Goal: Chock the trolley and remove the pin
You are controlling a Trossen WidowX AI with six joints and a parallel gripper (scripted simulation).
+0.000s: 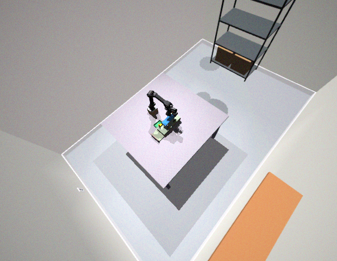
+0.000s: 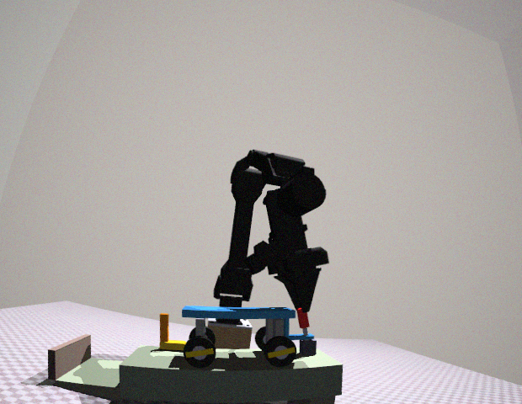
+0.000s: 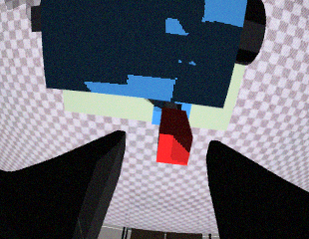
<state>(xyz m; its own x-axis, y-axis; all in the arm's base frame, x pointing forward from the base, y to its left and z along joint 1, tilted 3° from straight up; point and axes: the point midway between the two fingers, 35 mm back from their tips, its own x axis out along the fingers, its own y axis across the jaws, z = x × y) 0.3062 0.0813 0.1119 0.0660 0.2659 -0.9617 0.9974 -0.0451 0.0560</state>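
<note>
Now: the red-headed stop pin 1 cm to the left of my gripper tip and 3 cm below it. Round my gripper tip: yellow chock: 5 cm behind, 21 cm to the right, 8 cm below; pale green ramp: 1 cm ahead, 11 cm to the right, 12 cm below; blue-decked trolley: 1 cm ahead, 11 cm to the right, 5 cm below.
</note>
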